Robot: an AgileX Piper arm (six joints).
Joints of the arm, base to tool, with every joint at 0 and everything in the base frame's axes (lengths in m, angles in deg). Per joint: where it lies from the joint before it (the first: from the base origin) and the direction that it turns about. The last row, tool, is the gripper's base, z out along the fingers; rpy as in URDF.
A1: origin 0 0 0.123 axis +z
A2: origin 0 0 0 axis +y
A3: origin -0.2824 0 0.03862 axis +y
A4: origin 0.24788 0 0.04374 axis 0.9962 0 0.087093
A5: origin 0 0 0 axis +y
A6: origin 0.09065 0 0.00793 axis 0.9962 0 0.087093
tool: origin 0 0 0 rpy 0 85.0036 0
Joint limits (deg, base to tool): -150..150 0..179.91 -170..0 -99.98..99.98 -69.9..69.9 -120..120
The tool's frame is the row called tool.
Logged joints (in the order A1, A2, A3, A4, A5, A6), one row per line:
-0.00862 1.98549 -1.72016 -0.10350 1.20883 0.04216
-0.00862 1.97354 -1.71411 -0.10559 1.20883 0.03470
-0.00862 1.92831 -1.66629 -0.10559 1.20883 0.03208
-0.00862 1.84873 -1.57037 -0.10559 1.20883 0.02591
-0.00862 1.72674 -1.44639 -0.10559 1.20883 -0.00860
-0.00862 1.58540 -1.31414 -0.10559 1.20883 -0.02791
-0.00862 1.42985 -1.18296 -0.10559 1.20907 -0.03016
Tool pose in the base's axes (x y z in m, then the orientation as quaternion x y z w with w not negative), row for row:
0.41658 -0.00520 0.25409 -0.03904 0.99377 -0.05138 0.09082
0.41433 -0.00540 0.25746 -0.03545 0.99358 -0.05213 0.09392
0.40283 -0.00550 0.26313 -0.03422 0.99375 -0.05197 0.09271
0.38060 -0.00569 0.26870 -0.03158 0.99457 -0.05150 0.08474
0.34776 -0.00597 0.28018 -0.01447 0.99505 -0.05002 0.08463
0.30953 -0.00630 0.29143 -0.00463 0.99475 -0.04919 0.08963
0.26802 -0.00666 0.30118 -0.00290 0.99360 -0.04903 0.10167
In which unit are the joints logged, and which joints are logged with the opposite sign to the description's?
The joints are logged in radians. Opposite sign: A1, A6.
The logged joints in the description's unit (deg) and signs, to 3 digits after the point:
0.494 113.760 -98.558 -5.930 69.261 -2.416
0.494 113.076 -98.211 -6.050 69.261 -1.988
0.494 110.484 -95.471 -6.050 69.261 -1.838
0.494 105.924 -89.976 -6.050 69.261 -1.485
0.494 98.935 -82.872 -6.050 69.261 0.493
0.494 90.837 -75.295 -6.050 69.261 1.599
0.494 81.924 -67.779 -6.050 69.275 1.728

